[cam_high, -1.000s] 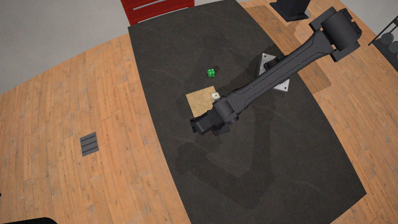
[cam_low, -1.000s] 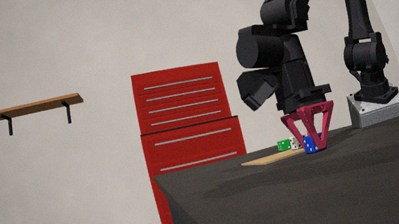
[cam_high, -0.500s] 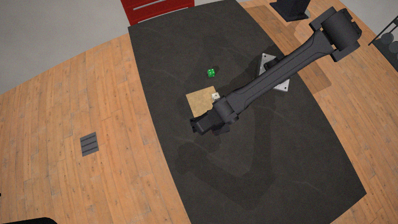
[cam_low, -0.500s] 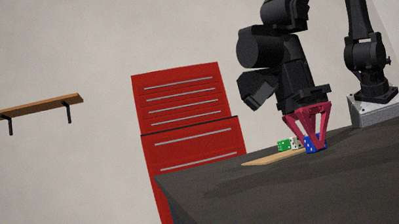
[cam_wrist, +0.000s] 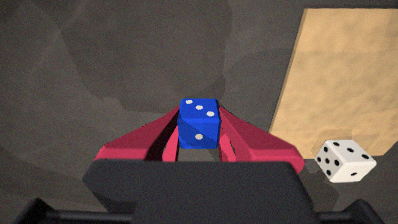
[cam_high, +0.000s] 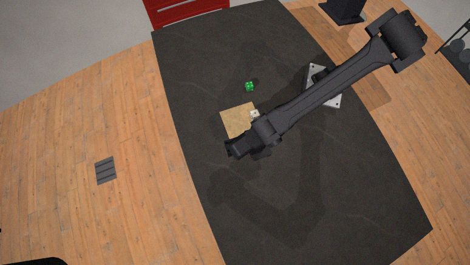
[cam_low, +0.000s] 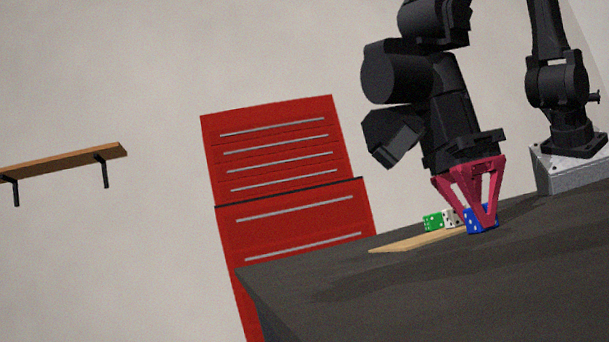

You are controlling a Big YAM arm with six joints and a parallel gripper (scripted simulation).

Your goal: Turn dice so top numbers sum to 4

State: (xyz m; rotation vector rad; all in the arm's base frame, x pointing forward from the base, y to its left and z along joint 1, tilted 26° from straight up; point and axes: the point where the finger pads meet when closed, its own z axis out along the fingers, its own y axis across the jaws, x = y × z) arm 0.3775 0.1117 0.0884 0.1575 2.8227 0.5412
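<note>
The tan mat lies 14 cm to the right of my hand and 1 cm below it. The rest, counted from my hand: blue die: right at my hand; white die: 14 cm to the right, 5 cm behind, 1 cm above; green die: 27 cm to the right, 9 cm behind.
</note>
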